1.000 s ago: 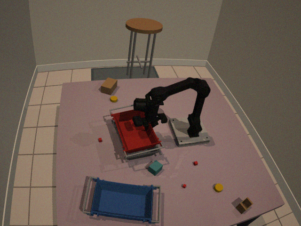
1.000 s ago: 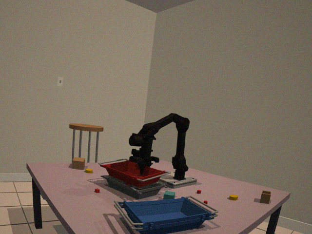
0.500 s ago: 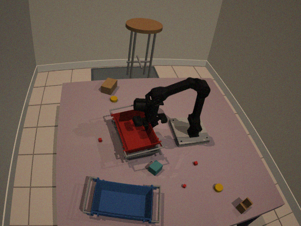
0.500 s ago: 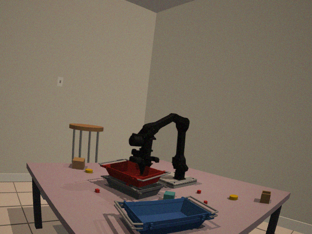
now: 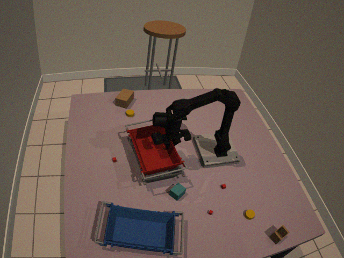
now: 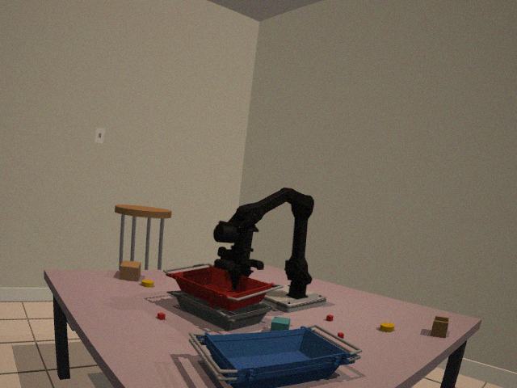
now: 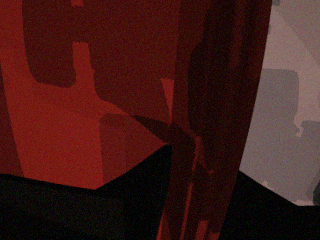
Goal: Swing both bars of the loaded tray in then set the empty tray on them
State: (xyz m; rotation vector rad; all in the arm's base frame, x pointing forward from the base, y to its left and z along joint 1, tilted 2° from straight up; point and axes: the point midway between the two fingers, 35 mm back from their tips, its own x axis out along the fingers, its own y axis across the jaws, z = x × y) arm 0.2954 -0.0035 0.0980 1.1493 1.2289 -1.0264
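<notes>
Now: gripper tip 8 cm short of the red tray, 1 cm to the right of it and 3 cm below it. Also, from my gripper tip: teal cube: 1 cm behind, 22 cm to the left, 7 cm below; then small brown box: 45 cm behind, 57 cm to the left, 7 cm below; then tan box: 19 cm ahead, 51 cm to the right, 6 cm below.
</notes>
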